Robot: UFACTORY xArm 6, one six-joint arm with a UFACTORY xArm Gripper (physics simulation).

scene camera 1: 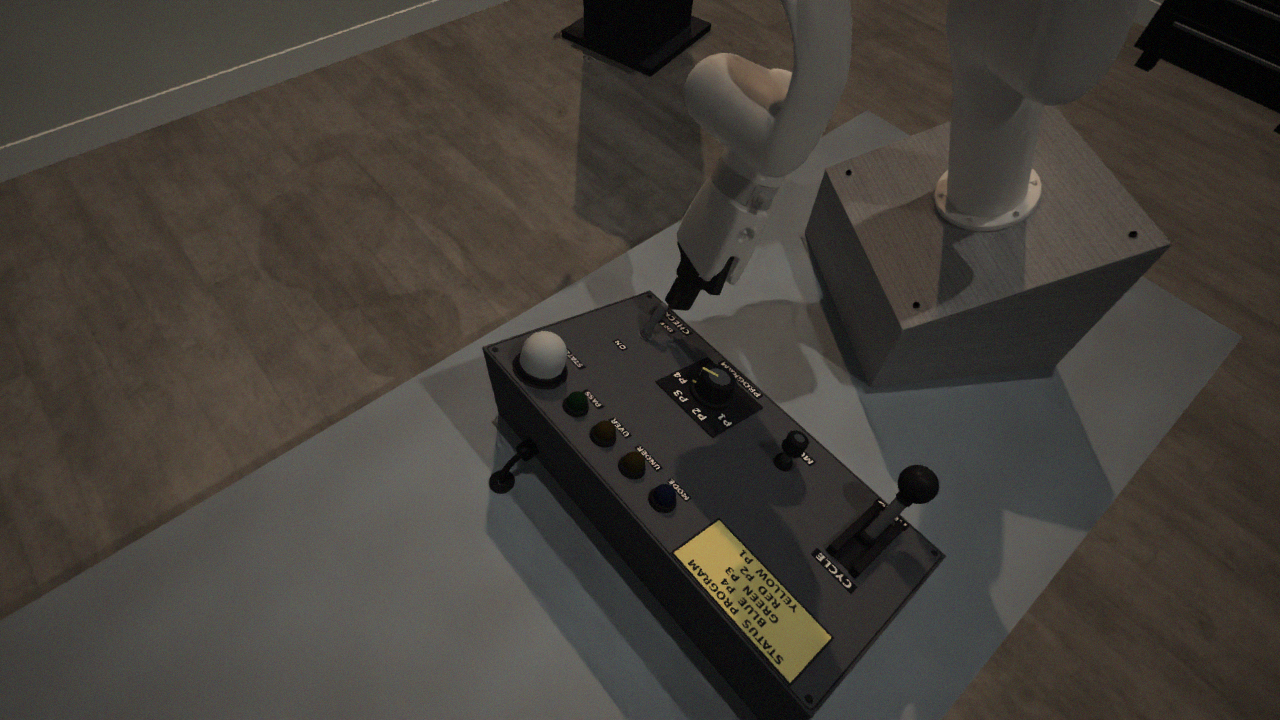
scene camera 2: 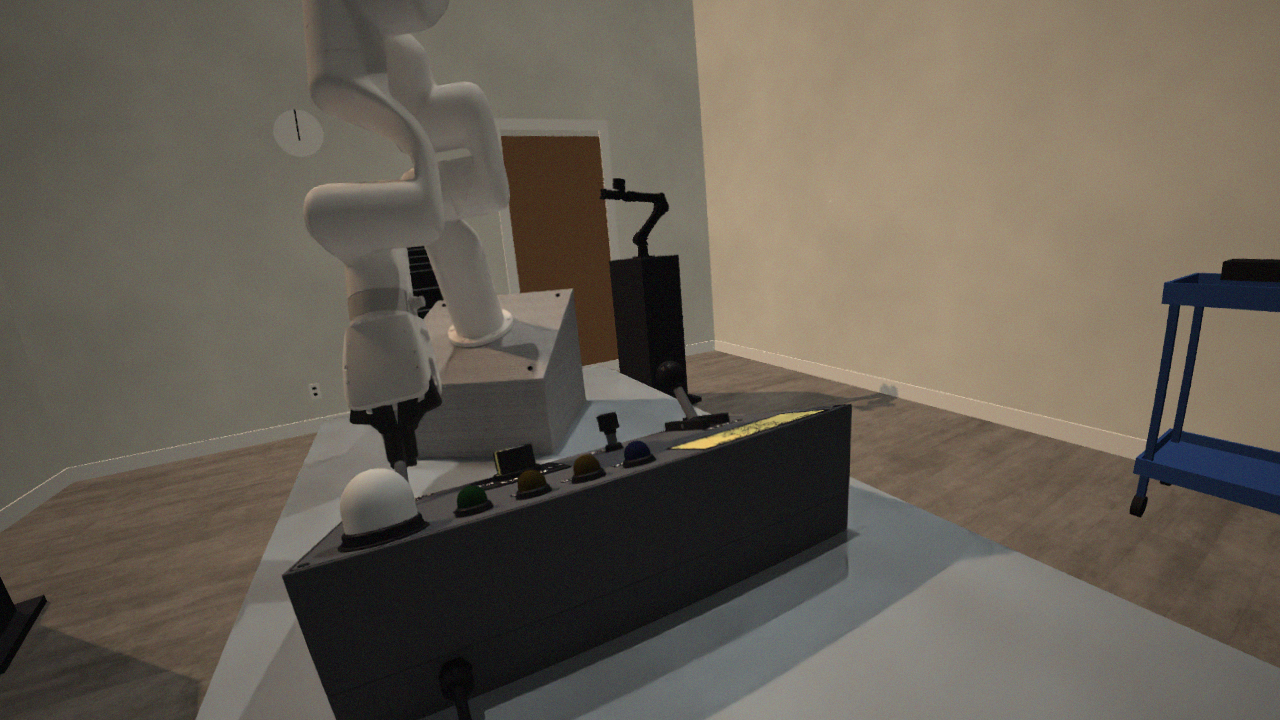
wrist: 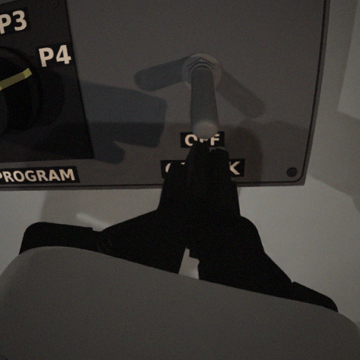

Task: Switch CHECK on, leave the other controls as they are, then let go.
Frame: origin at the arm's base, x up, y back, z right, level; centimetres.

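Where they show: gripper, fingertip midpoint: (scene camera 1: 676, 305) (scene camera 2: 404, 467); arm's base, origin of the base link: (scene camera 1: 986, 194) (scene camera 2: 481, 329).
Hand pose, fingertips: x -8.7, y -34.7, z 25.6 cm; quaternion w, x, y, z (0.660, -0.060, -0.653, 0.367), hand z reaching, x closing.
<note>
Each offset is from my fingertips to the top centre of the thing. "*": to the spot under its first point.
The CHECK switch is a grey metal toggle @(dz +1.1, dx +1.6, dy -3.2 cm) (scene camera 1: 655, 322) (scene camera 2: 401, 471) (wrist: 204, 102) at one end of the dark control box (scene camera 1: 733, 483) (scene camera 2: 626, 537) (wrist: 280, 50). In the wrist view its lever leans toward the OFF label (wrist: 189, 140). The ON label @(* dz +2.5, dx -1.0, dy -8.8 cm) (scene camera 1: 620, 344) lies on the opposite side in scene camera 1. My gripper (scene camera 1: 672, 305) (scene camera 2: 401, 459) (wrist: 198, 168) is shut and empty. Its tips are right beside the lever's free end, on the OFF side, and partly cover the OFF and CHECK labels. Whether they touch the lever, I cannot tell.
The PROGRAM knob @(dz -10.4, dx +1.3, dy -6.9 cm) (scene camera 1: 714, 383) (scene camera 2: 514, 460) (wrist: 17, 95) is beside the toggle, its mark toward P4. A white dome @(* dz +4.8, dx +7.2, dy -20.1 cm) (scene camera 1: 543, 355) (scene camera 2: 379, 503), a small black-capped control @(dz -22.0, dx +2.2, dy -9.9 cm) (scene camera 1: 793, 443) (scene camera 2: 608, 423) and the CYCLE lever @(dz -35.0, dx +5.5, dy -7.3 cm) (scene camera 1: 916, 484) (scene camera 2: 669, 374) also rise from the box.
</note>
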